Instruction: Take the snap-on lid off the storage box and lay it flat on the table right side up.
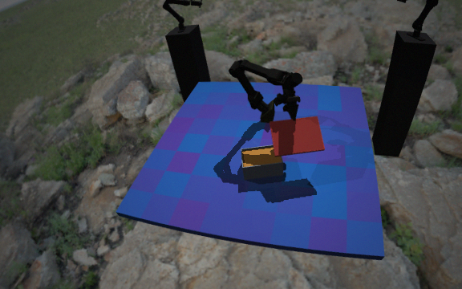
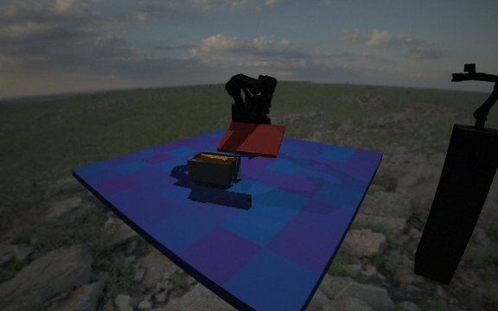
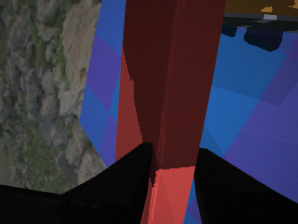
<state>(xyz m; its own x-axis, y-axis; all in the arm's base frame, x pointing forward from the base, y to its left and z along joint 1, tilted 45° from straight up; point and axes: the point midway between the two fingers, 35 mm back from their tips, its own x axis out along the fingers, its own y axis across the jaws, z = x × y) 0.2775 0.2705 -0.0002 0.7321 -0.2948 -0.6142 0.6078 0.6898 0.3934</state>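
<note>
My gripper tip is now 70 mm short of the red lid, 20 mm to the right of it and 30 mm above it. Also, from my gripper tip: storage box: 120 mm ahead, 150 mm to the right, 190 mm below.
</note>
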